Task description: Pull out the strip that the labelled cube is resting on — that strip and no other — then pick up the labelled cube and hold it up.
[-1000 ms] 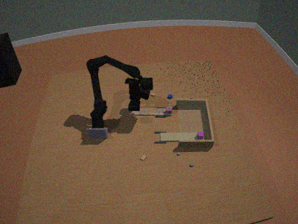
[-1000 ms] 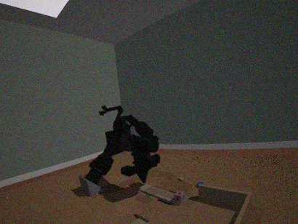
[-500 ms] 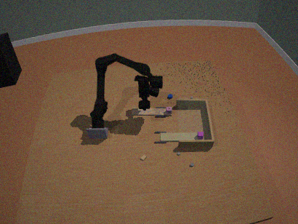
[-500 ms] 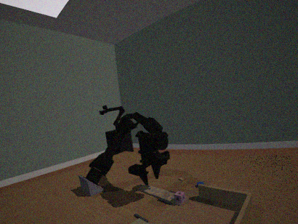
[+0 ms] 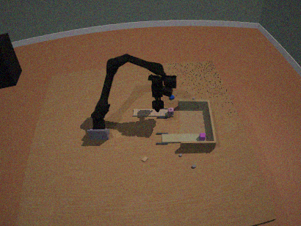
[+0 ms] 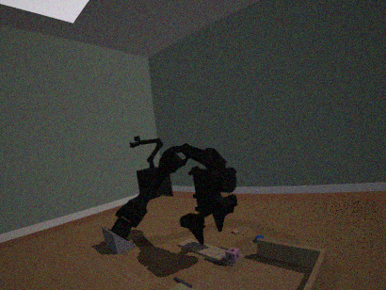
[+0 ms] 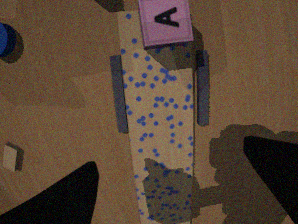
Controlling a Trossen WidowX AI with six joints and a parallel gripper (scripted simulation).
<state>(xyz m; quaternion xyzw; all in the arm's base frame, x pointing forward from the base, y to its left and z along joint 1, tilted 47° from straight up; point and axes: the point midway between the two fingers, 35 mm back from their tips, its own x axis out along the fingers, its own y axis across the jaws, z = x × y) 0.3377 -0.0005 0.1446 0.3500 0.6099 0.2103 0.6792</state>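
Right now the labelled cube is 80 mm ahead of my gripper tip, 40 mm below it and 20 mm to the right of it. From my gripper tip the other things lie so: blue piece: 120 mm ahead, 110 mm to the left, 50 mm below.
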